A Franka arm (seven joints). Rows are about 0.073 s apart.
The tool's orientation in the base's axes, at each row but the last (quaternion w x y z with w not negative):
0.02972, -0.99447, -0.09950, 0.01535
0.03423, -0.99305, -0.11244, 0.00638
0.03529, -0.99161, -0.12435, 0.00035
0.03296, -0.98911, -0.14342, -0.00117
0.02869, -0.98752, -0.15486, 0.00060
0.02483, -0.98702, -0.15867, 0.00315
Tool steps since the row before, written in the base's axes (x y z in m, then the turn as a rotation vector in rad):
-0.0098, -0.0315, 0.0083, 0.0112, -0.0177, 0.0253
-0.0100, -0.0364, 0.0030, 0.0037, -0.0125, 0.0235
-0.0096, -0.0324, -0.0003, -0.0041, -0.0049, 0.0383
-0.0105, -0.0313, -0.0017, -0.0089, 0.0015, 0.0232
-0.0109, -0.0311, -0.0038, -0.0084, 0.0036, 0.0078
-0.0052, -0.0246, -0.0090, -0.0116, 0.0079, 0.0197
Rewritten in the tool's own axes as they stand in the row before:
-0.0161, 0.0284, -0.0097, 0.0068, 0.0180, -0.0266
-0.0179, 0.0330, -0.0052, 0.0007, 0.0113, -0.0244
-0.0173, 0.0290, -0.0019, -0.0049, 0.0010, -0.0385
-0.0190, 0.0271, -0.0003, -0.0078, -0.0055, -0.0230
-0.0199, 0.0264, 0.0021, -0.0068, -0.0064, -0.0075
-0.0127, 0.0222, 0.0079, -0.0085, -0.0121, -0.0191

